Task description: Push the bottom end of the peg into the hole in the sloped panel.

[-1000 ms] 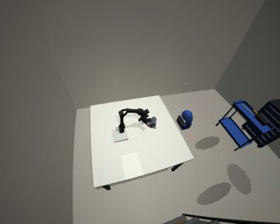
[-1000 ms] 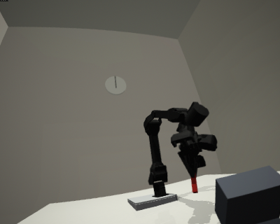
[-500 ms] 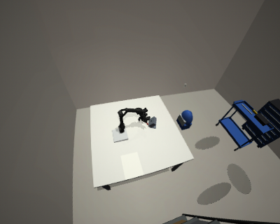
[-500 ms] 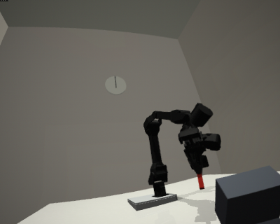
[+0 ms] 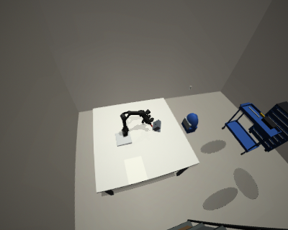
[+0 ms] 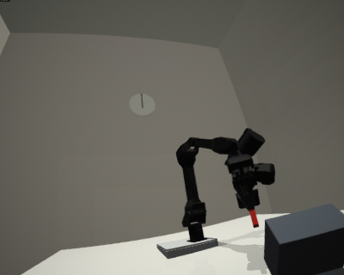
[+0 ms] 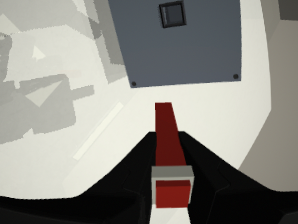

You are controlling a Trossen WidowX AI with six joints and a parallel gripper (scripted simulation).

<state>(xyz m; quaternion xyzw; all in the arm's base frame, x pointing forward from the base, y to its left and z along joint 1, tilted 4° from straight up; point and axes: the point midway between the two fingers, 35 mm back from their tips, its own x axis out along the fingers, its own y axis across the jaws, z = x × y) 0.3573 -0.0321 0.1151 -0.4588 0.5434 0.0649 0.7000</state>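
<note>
My gripper tip is 11 cm short of the dark grey sloped panel and 7 cm above it. From my gripper tip the other things lie so: red peg: 1 cm to the left, 1 cm behind, 1 cm above.
</note>
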